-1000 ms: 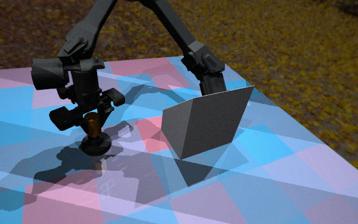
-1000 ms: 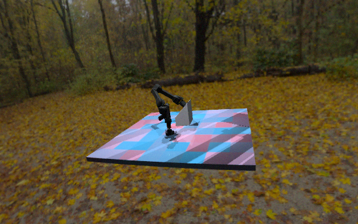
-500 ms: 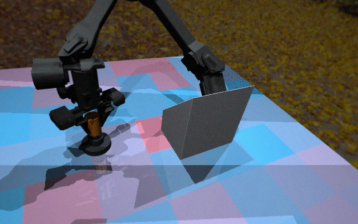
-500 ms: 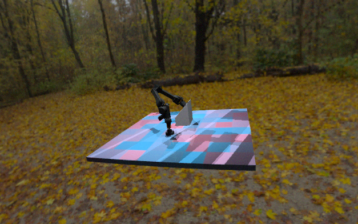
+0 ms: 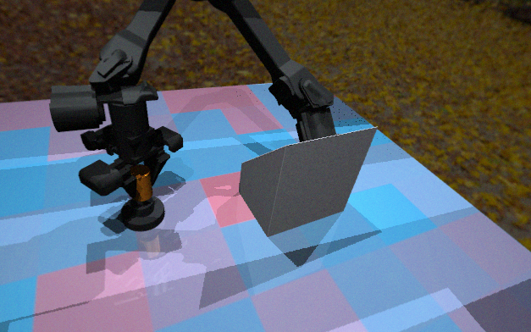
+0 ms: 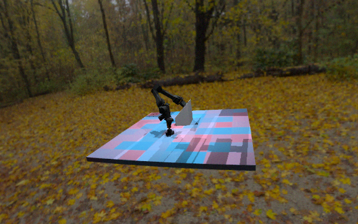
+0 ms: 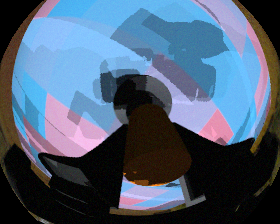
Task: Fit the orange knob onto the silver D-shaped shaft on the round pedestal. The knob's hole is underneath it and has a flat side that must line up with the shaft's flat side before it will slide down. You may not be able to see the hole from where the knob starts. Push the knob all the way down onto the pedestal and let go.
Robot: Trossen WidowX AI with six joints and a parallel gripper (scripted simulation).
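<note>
The orange knob is 40 mm above my gripper tip. The rest, counted from my gripper tip: round pedestal 40 mm below.
</note>
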